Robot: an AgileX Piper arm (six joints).
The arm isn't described. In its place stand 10 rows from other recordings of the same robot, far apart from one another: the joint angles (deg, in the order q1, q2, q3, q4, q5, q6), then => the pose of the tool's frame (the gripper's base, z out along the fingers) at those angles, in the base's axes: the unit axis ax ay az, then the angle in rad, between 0 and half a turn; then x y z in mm.
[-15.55 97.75 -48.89 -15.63 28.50 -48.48] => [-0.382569, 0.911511, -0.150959, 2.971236, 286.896, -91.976, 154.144]
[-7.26 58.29 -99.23 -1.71 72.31 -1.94] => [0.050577, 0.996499, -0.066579, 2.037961, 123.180, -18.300, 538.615]
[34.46 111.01 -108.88 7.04 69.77 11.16] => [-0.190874, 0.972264, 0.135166, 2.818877, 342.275, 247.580, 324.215]
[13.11 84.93 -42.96 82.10 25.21 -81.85] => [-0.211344, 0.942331, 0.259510, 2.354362, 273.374, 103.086, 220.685]
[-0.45 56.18 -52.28 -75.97 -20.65 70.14] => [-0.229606, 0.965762, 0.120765, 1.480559, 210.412, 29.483, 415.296]
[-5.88 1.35 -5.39 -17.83 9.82 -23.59] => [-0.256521, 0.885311, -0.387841, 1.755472, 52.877, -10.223, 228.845]
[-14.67 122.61 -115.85 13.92 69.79 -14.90] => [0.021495, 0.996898, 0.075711, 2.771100, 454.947, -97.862, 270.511]
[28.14 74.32 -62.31 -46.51 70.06 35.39] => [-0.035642, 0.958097, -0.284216, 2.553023, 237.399, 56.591, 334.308]
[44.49 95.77 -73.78 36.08 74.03 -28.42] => [0.494908, -0.817978, -0.293219, 3.041715, 189.546, 258.426, 272.890]
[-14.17 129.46 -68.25 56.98 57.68 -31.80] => [-0.197363, -0.901254, -0.385731, 3.073367, 364.087, -25.421, 56.574]
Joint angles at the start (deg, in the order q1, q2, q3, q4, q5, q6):
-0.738, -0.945, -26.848, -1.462, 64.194, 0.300
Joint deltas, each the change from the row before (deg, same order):
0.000, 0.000, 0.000, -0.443, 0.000, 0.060
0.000, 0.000, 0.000, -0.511, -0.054, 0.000
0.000, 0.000, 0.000, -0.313, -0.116, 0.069
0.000, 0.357, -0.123, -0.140, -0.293, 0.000
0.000, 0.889, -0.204, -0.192, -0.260, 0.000
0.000, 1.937, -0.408, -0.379, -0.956, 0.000
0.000, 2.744, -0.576, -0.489, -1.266, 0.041
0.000, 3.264, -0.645, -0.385, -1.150, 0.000
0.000, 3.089, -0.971, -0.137, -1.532, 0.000
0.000, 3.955, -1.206, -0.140, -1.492, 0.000
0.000, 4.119, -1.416, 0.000, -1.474, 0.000
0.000, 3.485, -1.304, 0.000, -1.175, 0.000
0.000, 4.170, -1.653, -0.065, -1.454, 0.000
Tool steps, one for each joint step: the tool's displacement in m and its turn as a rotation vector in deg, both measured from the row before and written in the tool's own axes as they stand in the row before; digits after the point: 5 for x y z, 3 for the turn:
0.00000, -0.00063, 0.00000, 0.399, -0.002, -0.133
-0.00009, -0.00073, 0.00000, 0.460, -0.057, -0.223
-0.00019, -0.00045, 0.00000, 0.281, -0.118, -0.068
-0.00135, -0.00020, 0.00023, 0.120, -0.060, -0.072
-0.00228, -0.00025, 0.00103, 0.159, 0.423, -0.117
-0.00545, -0.00047, 0.00252, 0.303, 0.568, -0.249
-0.00754, -0.00057, 0.00388, 0.373, 0.895, -0.312
-0.00819, -0.00036, 0.00519, 0.255, 1.460, -0.353
-0.00970, -0.00012, 0.00388, 0.040, 0.580, -0.209
-0.01147, -0.00007, 0.00590, 0.013, 1.248, -0.258
-0.01235, 0.00009, 0.00635, -0.110, 1.221, -0.180
-0.01068, 0.00006, 0.00563, -0.092, 1.000, -0.143
-0.01312, 0.00000, 0.00727, -0.059, 1.055, -0.202

